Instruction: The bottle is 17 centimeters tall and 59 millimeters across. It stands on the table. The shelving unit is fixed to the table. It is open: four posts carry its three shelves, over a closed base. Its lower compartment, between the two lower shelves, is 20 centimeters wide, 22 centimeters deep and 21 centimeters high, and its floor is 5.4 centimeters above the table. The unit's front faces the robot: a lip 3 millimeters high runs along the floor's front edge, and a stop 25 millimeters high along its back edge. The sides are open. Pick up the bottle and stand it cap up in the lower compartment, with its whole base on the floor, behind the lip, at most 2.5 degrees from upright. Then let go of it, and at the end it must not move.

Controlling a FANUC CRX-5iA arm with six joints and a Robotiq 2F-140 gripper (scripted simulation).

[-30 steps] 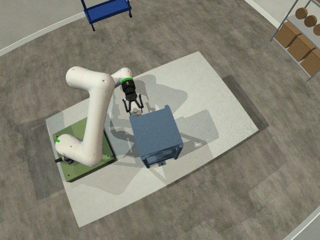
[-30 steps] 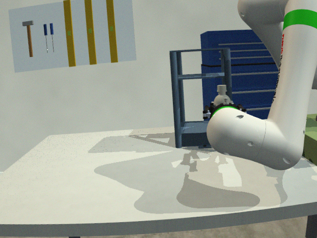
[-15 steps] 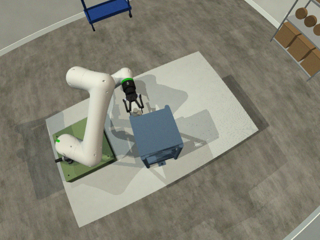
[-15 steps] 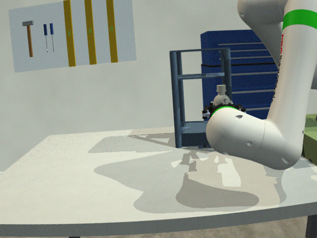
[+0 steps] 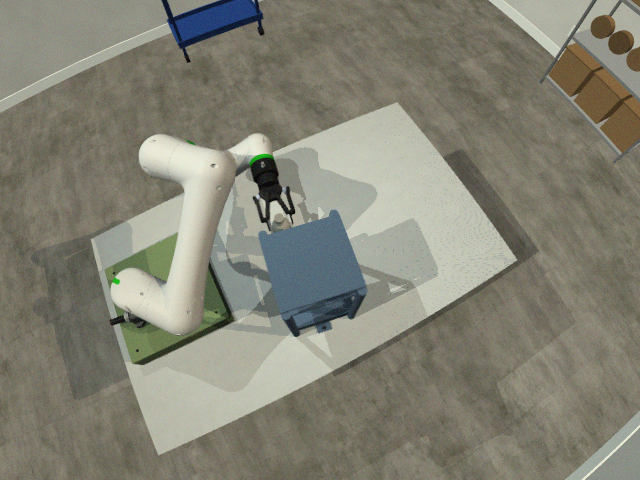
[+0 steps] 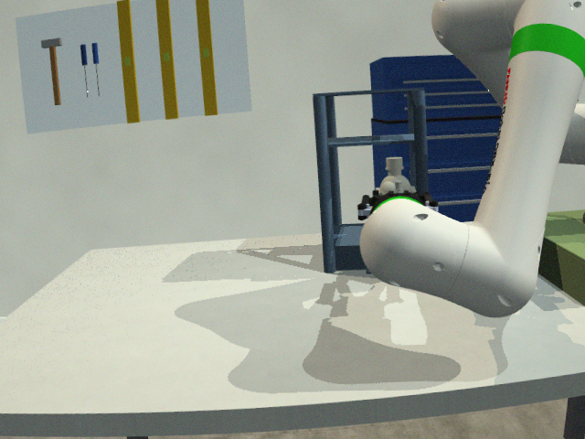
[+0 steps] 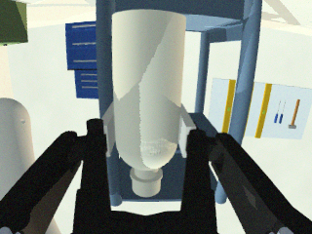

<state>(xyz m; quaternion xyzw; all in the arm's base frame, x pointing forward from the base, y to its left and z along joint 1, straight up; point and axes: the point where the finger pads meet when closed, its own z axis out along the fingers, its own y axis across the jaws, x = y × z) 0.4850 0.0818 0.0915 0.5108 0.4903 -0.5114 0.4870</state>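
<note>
Right now my hand is 21 cm to the left of the shelving unit, 3 cm short of it and 1 cm below it. Round my hand: bottle: 1 cm above.
</note>
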